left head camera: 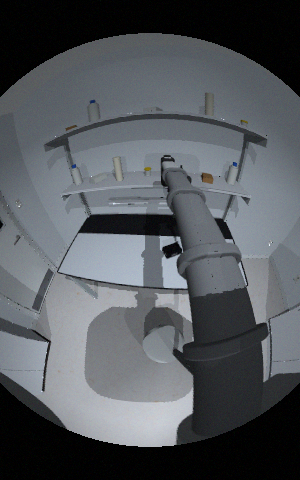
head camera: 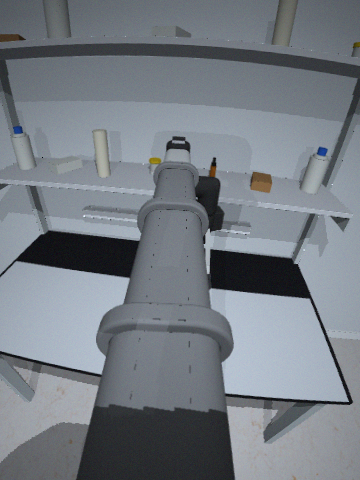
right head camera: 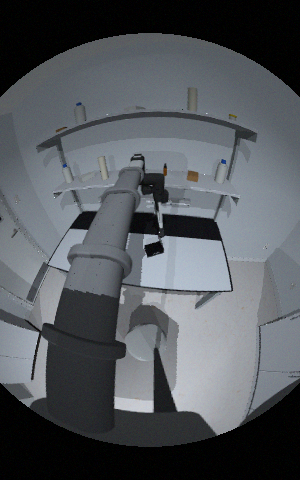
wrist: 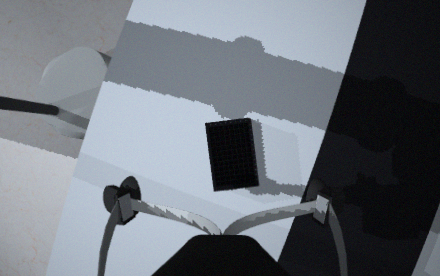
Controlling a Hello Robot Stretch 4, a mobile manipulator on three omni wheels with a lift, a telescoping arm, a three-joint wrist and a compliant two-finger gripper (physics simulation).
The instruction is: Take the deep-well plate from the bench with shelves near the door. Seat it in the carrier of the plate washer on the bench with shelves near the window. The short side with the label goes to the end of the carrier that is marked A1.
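Places are measured from the robot's base along level axes (x left, y ahead, z down), in millimetres.
Pixels of known places: gripper, fingertip midpoint: [right head camera: 157,225] [wrist: 223,194]; robot's base at its link origin: [left head camera: 162,342] [right head camera: 146,340].
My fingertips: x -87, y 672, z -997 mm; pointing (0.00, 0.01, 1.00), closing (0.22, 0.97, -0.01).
Observation:
Ahead of a thing's pixels: the offset from my fingertips to its middle. Level surfaces: height alone.
The black deep-well plate {dz +240, dx +23, dy +12 mm} [left head camera: 172,250] [right head camera: 154,249] [wrist: 232,155] lies flat on the white top of the bench {dz +260 mm} [head camera: 280,340] [left head camera: 115,255] [right head camera: 200,260] [wrist: 150,115]. Its well grid faces up; I cannot make out a label. In the head camera view the arm hides the plate. My gripper [right head camera: 161,233] [wrist: 223,194] is open and empty, its fingertips wide apart. It hangs above the bench; in the wrist view the plate shows beyond the fingertips, between their lines and apart from both. The plate washer and its carrier do not show.
A lower shelf [head camera: 232,194] [left head camera: 80,190] [right head camera: 65,189] above the bench holds white bottles, a cream cylinder, an amber bottle {dz -241, dx -56, dy +339 mm} [head camera: 213,168] and a brown box {dz -216, dx -252, dy +304 mm} [head camera: 261,182]. An upper shelf {dz -634 mm} [head camera: 115,49] runs above it. A black strip [head camera: 260,272] lies along the bench's rear.

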